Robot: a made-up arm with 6 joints.
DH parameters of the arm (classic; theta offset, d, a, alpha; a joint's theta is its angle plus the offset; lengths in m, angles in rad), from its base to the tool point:
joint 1: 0 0.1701 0 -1.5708
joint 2: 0.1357 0 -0.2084 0
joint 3: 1.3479 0 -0.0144 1.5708
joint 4: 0 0.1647 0 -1.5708
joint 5: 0 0 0.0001 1.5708
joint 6: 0 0.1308 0 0
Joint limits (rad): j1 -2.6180..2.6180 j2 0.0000..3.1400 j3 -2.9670..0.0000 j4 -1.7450..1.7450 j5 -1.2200..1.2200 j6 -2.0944..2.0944
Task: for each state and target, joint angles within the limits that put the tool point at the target. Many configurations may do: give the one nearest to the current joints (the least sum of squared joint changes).
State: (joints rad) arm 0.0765 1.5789 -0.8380 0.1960 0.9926 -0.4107
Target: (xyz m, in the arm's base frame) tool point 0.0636 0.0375 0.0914
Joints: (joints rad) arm 0.1953 1.9660 -0.4996 0.2426 0.8909 -0.4107
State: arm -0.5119 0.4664 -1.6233 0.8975 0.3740 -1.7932
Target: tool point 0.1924 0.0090 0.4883
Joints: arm -0.2077 1.1024 -1.5314 0.9514 0.4719 -1.7932
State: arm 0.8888 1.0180 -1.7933 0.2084 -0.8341 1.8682
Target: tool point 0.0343 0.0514 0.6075
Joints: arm 1.0122 1.0793 -1.6482 0.0193 -0.8188 1.8682
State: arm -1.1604 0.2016 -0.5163 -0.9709 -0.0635 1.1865
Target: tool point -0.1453 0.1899 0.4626
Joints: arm -0.6117 0.0000 -1.2663 -0.8474 -0.8258 1.1865
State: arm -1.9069 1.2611 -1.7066 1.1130 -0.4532 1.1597
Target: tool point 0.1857 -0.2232 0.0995
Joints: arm -0.9072 2.0474 -0.9708 1.1064 0.0747 1.1597
